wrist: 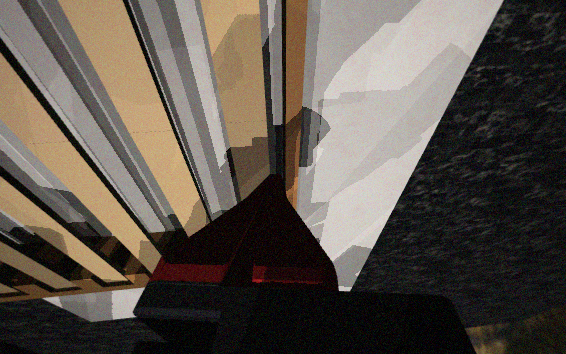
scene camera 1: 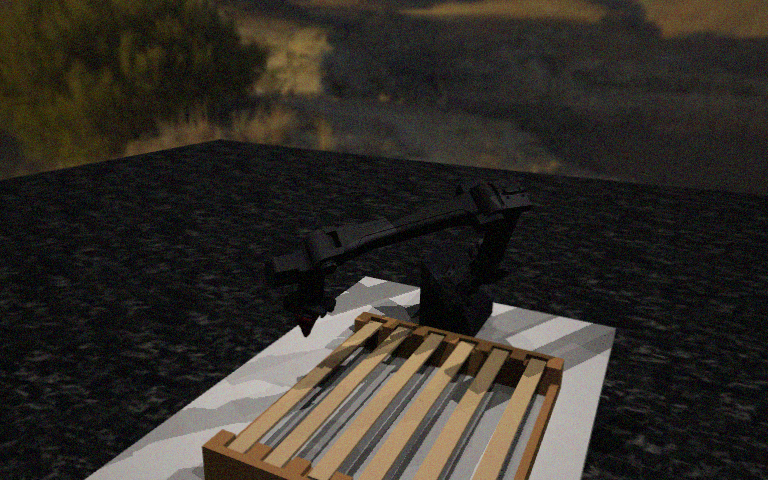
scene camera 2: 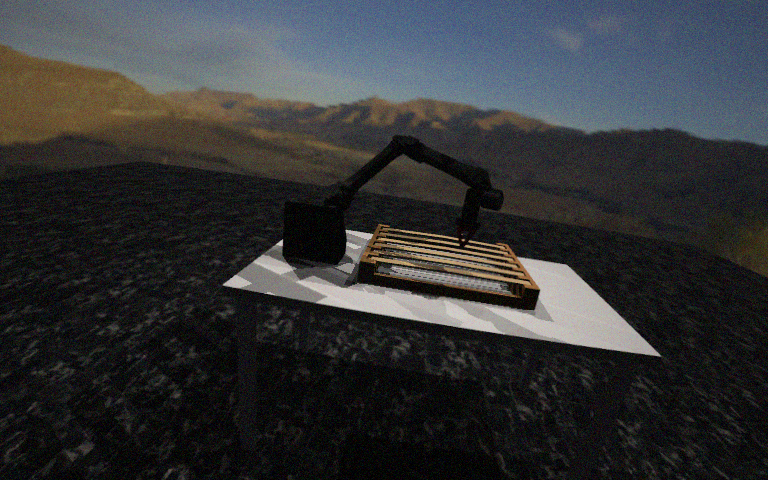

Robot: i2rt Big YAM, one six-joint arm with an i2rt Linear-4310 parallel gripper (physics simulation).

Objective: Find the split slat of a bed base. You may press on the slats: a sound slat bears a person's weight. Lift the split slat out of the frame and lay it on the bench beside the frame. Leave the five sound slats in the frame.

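The bed base frame point(scene camera 1: 223, 464) point(scene camera 2: 529, 298) point(wrist: 295, 50) is brown wood and holds several pale slats side by side. The leftmost slat in scene camera 1 point(scene camera 1: 305, 386) is the rightmost slat in the wrist view point(wrist: 245, 90). No break shows clearly in any slat. Thin faint lines cross several slats in the wrist view. My gripper point(scene camera 1: 305, 333) point(scene camera 2: 463, 245) point(wrist: 276, 182) is shut and empty, pointing down. It seems to hang above the frame's left side in scene camera 1, near that slat and the side rail. Its exact height is unclear, and it hides part of the slats in the wrist view.
The white bench point(scene camera 1: 583, 396) point(scene camera 2: 577, 305) point(wrist: 380, 125) extends around the frame, with patchy shadows. The dark arm base point(scene camera 1: 453, 300) point(scene camera 2: 314, 232) stands behind one end of the frame. Dark ground point(scene camera 1: 113, 237) lies beyond the bench edges.
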